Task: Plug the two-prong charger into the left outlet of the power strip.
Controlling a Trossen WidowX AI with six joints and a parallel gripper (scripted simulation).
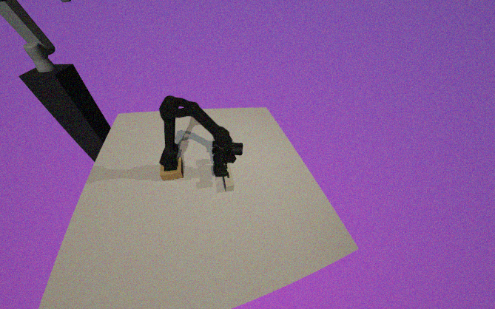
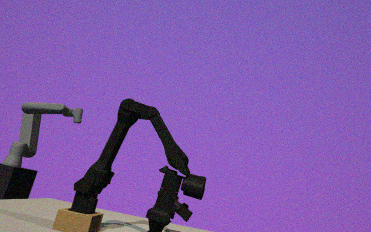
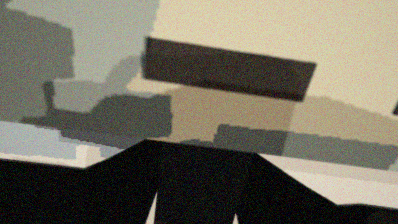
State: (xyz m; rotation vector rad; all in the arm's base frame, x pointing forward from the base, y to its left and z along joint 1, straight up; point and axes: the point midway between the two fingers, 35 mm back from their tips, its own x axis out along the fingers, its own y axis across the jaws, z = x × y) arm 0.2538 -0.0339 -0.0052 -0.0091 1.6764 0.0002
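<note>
Right now the black two-prong charger is 20 mm ahead of my gripper tip and 10 mm above it.
</note>
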